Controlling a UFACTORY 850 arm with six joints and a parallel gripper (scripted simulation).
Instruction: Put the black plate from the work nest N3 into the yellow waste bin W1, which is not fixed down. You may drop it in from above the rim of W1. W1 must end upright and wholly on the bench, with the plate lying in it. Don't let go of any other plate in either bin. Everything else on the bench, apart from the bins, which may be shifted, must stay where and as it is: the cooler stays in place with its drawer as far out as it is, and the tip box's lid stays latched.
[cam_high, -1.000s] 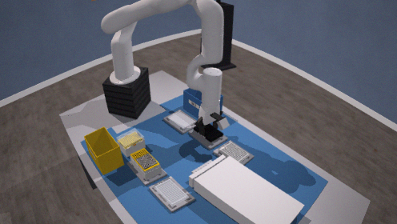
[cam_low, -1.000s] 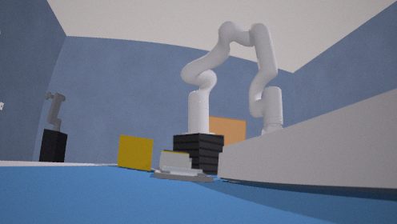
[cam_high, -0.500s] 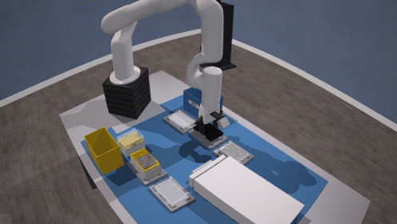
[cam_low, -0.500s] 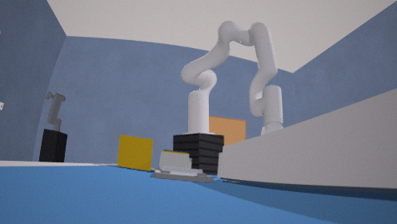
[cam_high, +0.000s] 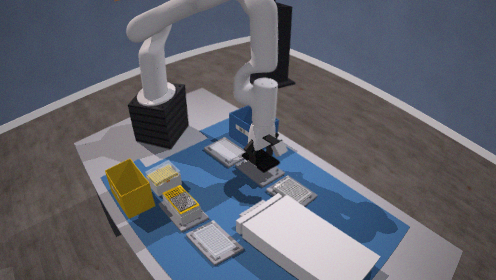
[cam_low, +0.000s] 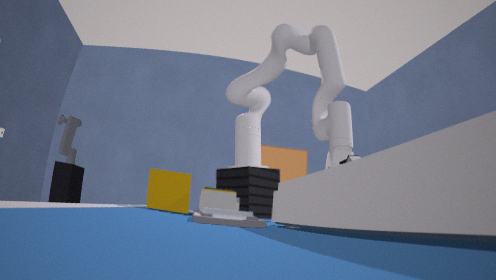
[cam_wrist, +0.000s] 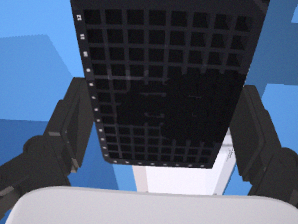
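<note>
The grey nest is 70 mm below my hand. From my hand the other things lie so: yellow-rimmed tip box 380 mm to the right, 50 mm ahead, 20 mm below; blue bin 200 mm behind, 100 mm to the left, 40 mm below; black plate 10 mm below.
</note>
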